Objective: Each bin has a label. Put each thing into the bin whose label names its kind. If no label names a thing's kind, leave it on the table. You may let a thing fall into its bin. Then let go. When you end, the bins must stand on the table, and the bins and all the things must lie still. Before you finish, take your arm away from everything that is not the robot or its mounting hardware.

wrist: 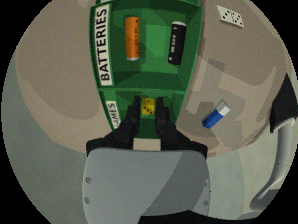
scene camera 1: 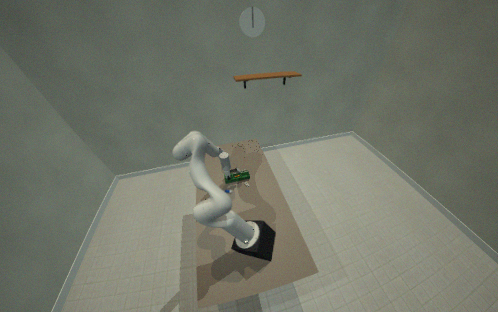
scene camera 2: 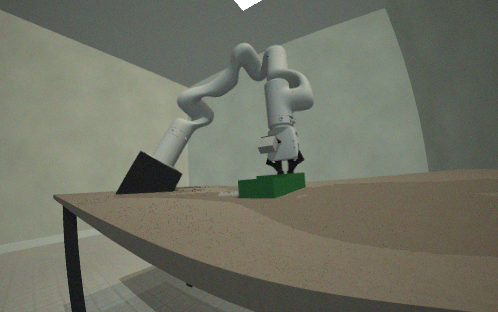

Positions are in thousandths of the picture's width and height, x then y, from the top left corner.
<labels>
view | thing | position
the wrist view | my gripper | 498, 467
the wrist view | green bin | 512, 324
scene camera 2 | my gripper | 575, 588
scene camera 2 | green bin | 539, 598
</labels>
